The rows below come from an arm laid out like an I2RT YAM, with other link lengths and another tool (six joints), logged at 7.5 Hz.
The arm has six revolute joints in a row. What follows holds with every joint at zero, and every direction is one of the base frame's. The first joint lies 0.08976 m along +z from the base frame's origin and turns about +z. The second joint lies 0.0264 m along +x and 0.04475 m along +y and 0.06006 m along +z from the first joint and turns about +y. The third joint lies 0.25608 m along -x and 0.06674 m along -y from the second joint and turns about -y. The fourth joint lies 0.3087 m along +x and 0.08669 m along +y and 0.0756 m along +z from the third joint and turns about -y. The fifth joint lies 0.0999 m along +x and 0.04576 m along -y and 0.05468 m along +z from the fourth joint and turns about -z. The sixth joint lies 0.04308 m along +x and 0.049 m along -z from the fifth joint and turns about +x. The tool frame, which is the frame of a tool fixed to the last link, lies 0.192 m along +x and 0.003 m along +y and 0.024 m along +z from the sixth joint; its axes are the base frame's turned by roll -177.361, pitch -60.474 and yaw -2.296 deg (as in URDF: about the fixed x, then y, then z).
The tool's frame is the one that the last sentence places.
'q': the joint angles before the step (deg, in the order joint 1, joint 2, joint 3, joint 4, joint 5, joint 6). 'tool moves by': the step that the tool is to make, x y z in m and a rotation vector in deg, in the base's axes. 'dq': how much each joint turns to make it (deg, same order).
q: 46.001 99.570 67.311 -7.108 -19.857 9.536
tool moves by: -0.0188 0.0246 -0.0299 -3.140 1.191 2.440
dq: 3.169 5.333 3.677 -1.624 1.362 -0.484
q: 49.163 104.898 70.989 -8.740 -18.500 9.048
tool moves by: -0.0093 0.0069 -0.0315 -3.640 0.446 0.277
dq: 1.888 3.635 1.568 -1.107 2.544 -0.318
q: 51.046 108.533 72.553 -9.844 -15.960 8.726
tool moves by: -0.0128 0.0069 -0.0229 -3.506 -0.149 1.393
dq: 1.930 2.885 2.034 -2.127 2.036 -1.188
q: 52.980 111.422 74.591 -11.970 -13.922 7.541
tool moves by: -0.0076 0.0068 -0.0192 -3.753 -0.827 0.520
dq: 1.966 3.156 3.045 -2.599 3.135 -0.750
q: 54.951 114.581 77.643 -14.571 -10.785 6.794
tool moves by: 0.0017 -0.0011 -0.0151 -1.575 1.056 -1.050
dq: 0.119 2.173 1.468 -1.025 0.744 0.918
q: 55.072 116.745 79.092 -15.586 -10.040 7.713
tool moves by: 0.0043 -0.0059 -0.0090 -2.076 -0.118 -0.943
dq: -0.051 1.026 1.065 -1.678 1.565 -0.033
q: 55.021 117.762 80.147 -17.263 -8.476 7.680
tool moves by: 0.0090 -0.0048 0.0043 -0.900 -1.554 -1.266
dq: -0.139 -0.447 0.289 -0.595 2.112 -0.111
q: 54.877 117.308 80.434 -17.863 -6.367 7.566
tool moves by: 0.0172 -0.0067 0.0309 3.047 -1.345 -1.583
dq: -1.800 -3.747 -1.682 1.220 -0.693 0.251
